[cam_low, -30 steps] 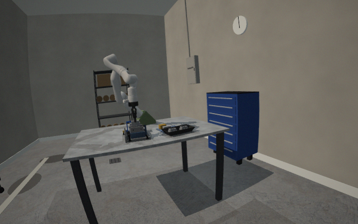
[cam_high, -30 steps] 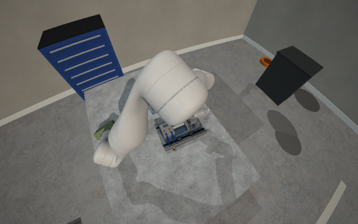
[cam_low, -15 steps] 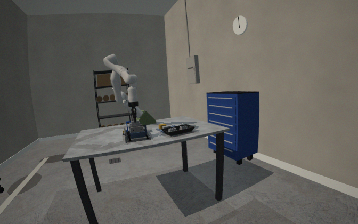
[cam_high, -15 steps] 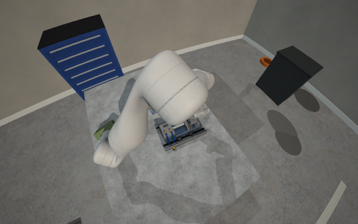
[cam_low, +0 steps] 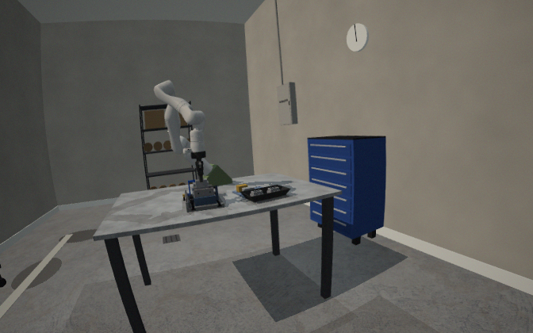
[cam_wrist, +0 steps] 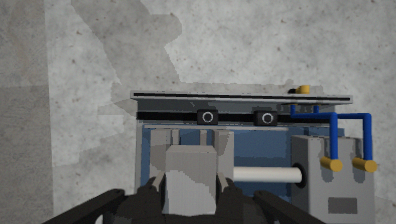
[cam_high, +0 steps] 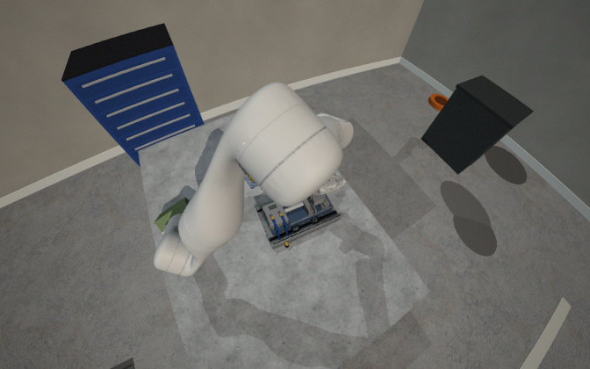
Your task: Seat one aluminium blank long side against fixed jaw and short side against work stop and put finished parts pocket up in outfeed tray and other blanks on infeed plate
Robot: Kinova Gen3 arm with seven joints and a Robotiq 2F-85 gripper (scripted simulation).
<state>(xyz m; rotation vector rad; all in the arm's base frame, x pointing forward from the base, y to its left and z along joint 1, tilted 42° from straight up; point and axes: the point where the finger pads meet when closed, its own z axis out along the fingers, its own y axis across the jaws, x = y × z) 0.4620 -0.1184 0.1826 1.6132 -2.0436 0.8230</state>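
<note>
My gripper is now 80 mm past the white rod, 30 mm to the right of it and 60 mm above it. The rest, counted from my hand: brass blank: 110 mm behind, 290 mm to the left, 120 mm below; vise: 60 mm behind, 20 mm to the left, 100 mm below.
</note>
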